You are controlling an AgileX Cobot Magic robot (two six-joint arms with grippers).
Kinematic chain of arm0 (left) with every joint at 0, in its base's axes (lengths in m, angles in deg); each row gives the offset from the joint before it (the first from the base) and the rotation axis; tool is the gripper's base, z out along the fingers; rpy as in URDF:
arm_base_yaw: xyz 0 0 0.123 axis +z
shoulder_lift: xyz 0 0 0 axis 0.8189 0.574 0
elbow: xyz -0.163 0.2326 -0.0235 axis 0.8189 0.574 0
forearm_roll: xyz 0 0 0.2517 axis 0.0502 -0.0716 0.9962
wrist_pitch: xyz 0 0 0 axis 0.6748 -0.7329 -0.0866
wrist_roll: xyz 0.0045 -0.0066 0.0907 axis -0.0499 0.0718 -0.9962
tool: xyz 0 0 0 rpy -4.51 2.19 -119.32
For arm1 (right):
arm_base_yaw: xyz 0 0 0.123 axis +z
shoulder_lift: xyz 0 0 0 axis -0.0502 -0.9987 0
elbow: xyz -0.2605 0.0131 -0.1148 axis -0.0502 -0.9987 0
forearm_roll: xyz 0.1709 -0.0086 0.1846 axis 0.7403 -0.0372 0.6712
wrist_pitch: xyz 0 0 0 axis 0.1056 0.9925 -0.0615
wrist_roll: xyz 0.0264 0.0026 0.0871 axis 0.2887 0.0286 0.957
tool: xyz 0 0 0 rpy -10.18 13.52 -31.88
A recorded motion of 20 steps. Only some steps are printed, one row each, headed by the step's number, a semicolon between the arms.
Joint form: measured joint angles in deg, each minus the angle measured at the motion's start. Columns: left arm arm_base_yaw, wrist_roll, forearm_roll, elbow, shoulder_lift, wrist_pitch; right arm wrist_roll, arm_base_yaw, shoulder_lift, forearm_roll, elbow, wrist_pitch.
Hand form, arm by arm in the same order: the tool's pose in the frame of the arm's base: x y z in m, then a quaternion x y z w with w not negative. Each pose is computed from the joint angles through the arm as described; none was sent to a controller.
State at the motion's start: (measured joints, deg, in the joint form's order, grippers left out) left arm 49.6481 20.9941 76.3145 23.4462 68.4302 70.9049; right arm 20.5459 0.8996 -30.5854 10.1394 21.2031 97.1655
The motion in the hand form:
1: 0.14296 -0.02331 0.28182 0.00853 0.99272 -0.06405 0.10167; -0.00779 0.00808 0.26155 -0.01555 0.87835 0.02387 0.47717
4: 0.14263 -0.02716 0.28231 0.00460 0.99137 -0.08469 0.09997; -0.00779 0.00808 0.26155 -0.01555 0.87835 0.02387 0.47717
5: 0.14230 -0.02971 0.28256 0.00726 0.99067 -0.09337 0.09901; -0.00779 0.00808 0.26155 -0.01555 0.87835 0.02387 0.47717
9: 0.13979 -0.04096 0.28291 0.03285 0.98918 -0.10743 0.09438; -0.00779 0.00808 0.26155 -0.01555 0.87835 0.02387 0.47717
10: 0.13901 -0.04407 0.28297 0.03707 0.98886 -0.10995 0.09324; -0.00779 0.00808 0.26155 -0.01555 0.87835 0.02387 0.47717
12: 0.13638 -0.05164 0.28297 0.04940 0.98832 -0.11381 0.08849; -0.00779 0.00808 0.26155 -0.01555 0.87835 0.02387 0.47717
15: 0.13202 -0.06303 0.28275 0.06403 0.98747 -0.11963 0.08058; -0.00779 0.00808 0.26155 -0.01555 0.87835 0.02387 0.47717
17: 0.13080 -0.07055 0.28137 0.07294 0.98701 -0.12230 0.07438; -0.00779 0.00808 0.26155 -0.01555 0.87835 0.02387 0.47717
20: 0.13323 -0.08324 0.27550 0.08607 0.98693 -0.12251 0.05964; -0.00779 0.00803 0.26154 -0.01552 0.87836 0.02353 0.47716
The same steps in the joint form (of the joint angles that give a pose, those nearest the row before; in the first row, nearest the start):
1: 0.00 0.00 -0.56 0.00 0.00 0.00; 0.00 0.00 0.00 0.00 0.00 0.00
4: -0.10 0.00 -2.99 0.00 0.00 0.00; 0.00 0.00 0.00 0.00 0.00 0.00
5: -0.53 -0.10 -3.98 0.00 0.00 0.00; 0.00 0.00 0.00 0.00 0.00 0.00
9: -4.37 0.49 -5.21 0.00 0.00 -0.04; 0.00 0.00 0.00 0.00 0.00 0.00
10: -5.58 1.18 -5.31 0.00 0.00 -0.13; 0.00 0.00 0.00 0.00 0.00 0.00
12: -8.73 2.90 -5.31 0.00 0.00 -0.13; 0.00 0.00 0.00 0.00 0.00 0.00
15: -13.54 5.99 -5.31 0.00 0.10 -0.25; 0.00 0.00 0.00 0.00 0.00 0.00
17: -16.48 7.80 -5.31 0.00 0.70 -0.69; 0.00 0.00 0.00 0.00 0.00 0.00
20: -20.54 9.98 -5.31 0.00 3.07 -2.05; 0.00 0.00 0.00 -0.04 0.00 0.00

